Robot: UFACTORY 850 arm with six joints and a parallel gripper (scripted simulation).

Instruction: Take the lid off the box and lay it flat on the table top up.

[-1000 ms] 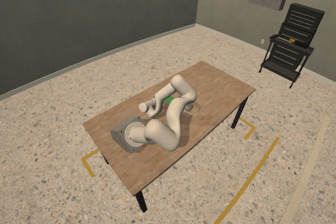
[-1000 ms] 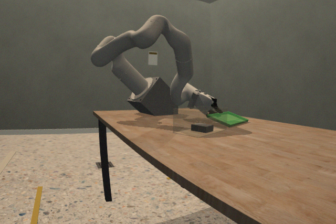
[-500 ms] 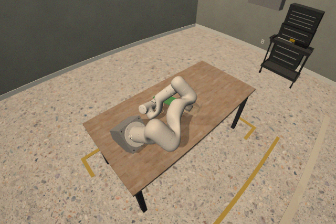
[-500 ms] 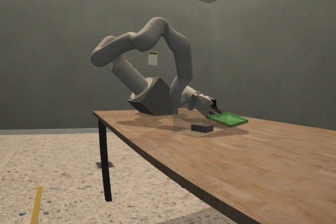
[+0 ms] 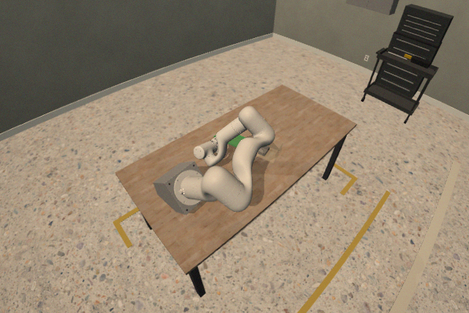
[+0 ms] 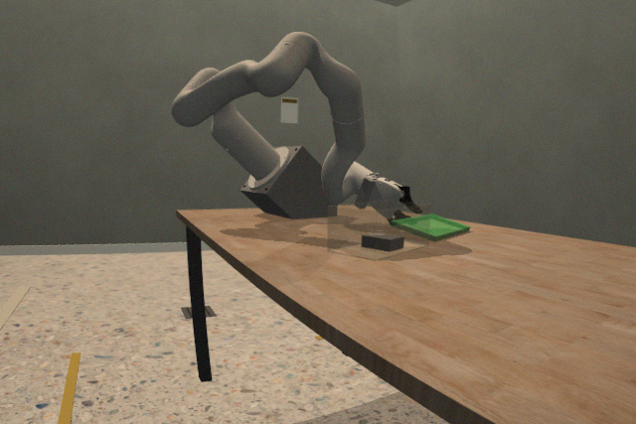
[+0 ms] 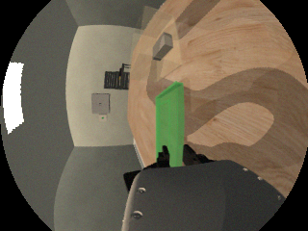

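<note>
My gripper is now 80 mm short of the green lid, 20 mm to the right of it and 20 mm above it. The rest, counted from my hand: box (230 mm to the right, 190 mm ahead).
</note>
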